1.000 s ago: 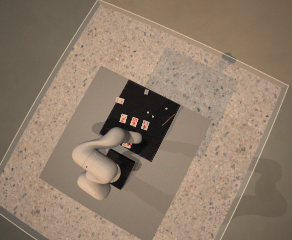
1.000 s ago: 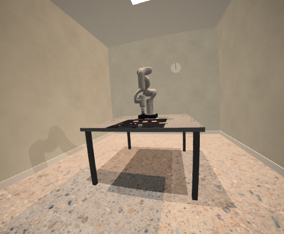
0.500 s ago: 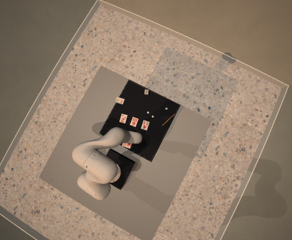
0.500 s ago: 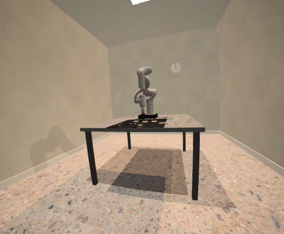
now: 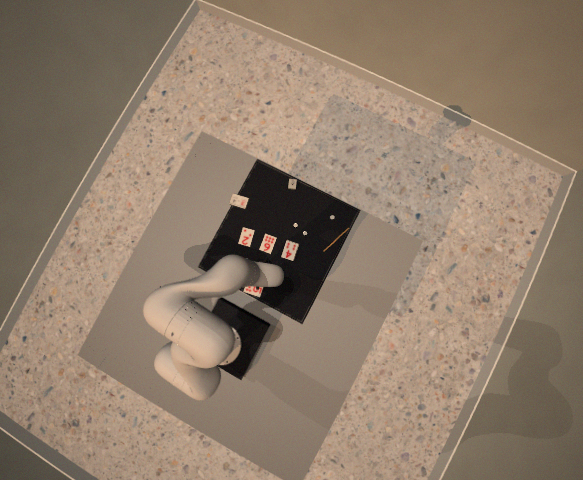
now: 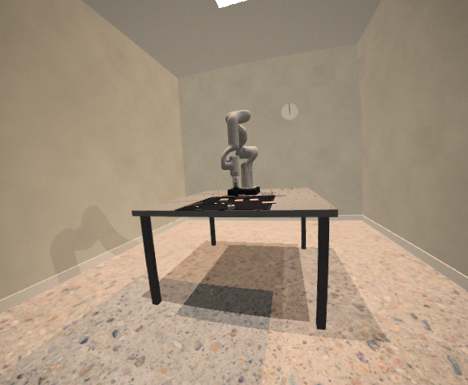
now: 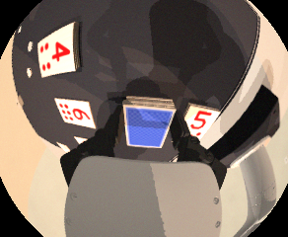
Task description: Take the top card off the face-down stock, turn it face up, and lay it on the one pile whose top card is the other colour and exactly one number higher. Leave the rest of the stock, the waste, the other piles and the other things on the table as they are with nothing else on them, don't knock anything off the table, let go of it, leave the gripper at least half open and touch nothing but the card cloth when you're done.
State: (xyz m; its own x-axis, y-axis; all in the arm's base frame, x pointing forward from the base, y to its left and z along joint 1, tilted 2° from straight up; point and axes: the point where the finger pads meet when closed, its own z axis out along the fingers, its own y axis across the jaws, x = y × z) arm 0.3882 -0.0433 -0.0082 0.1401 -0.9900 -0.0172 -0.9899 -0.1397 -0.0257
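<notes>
Now: the red 5 card 9 cm behind my hand, 2 cm to the left of it and 3 cm below it. The rest, counted from my hand: black card cloth: 19 cm ahead, 5 cm below; thin wooden stick: 30 cm ahead, 26 cm to the right, 3 cm below; small block: 47 cm ahead, 5 cm to the left, 2 cm below.
</notes>
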